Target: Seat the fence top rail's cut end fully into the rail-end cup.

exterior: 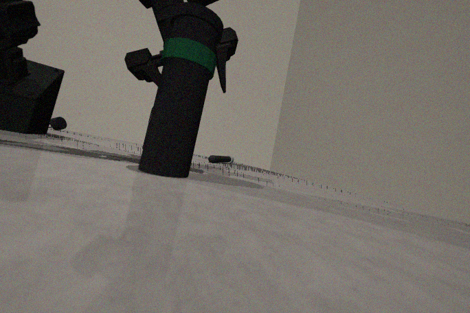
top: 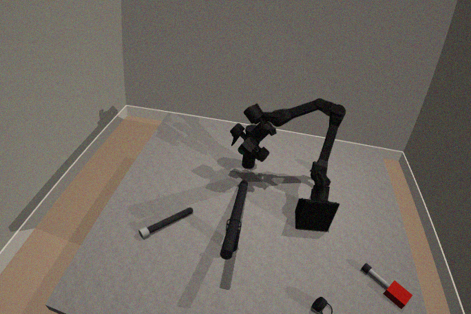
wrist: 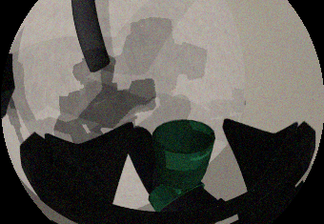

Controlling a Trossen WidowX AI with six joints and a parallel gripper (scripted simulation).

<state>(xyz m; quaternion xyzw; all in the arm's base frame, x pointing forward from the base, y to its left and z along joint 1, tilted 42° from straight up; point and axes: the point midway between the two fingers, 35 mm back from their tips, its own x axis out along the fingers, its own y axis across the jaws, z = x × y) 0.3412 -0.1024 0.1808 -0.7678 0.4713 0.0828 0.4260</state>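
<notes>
My gripper tip is now 30 mm past the green band, 40 mm to the left of it and 30 mm below it. The rest, counted from my gripper tip: black ring piece 420 mm behind, 630 mm to the left, 110 mm below.
</notes>
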